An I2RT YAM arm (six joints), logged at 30 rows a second.
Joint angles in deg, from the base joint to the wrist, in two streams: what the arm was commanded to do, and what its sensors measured. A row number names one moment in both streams.
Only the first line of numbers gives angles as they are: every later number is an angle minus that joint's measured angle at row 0.
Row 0, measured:
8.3, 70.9, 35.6, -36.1, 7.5, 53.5
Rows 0 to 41, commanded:
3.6, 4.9, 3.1, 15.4, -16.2, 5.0
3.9, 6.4, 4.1, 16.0, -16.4, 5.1
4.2, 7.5, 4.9, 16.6, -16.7, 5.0
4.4, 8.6, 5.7, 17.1, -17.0, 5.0
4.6, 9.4, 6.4, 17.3, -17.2, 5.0
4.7, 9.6, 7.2, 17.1, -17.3, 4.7
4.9, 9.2, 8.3, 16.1, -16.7, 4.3
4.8, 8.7, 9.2, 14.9, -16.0, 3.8
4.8, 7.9, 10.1, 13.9, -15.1, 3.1
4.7, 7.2, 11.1, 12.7, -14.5, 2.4
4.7, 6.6, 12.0, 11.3, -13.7, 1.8
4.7, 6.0, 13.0, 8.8, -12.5, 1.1
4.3, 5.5, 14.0, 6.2, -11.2, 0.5
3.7, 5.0, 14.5, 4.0, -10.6, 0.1
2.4, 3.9, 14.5, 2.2, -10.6, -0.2
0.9, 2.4, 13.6, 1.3, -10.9, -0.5
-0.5, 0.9, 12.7, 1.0, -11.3, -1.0
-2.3, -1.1, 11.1, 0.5, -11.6, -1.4
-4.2, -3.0, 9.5, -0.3, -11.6, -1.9
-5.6, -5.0, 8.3, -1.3, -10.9, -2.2
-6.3, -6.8, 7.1, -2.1, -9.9, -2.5
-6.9, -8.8, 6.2, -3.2, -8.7, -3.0
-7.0, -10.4, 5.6, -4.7, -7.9, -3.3
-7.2, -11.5, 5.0, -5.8, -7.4, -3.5
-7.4, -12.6, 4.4, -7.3, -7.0, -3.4
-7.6, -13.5, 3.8, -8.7, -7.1, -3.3
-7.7, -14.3, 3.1, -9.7, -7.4, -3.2
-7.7, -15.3, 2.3, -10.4, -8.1, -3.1
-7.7, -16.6, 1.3, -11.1, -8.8, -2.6
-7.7, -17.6, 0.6, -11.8, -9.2, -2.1
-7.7, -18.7, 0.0, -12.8, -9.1, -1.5
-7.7, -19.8, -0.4, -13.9, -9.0, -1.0
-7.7, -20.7, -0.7, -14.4, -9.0, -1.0
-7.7, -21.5, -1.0, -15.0, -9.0, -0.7
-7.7, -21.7, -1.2, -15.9, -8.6, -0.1
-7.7, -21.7, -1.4, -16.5, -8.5, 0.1
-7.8, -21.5, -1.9, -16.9, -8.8, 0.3
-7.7, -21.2, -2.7, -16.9, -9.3, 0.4
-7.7, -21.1, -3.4, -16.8, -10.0, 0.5
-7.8, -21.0, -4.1, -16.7, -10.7, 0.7
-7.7, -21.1, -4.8, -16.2, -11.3, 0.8
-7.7, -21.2, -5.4, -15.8, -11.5, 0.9
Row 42, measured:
-7.4, -21.2, -4.5, -14.0, -10.4, -0.6
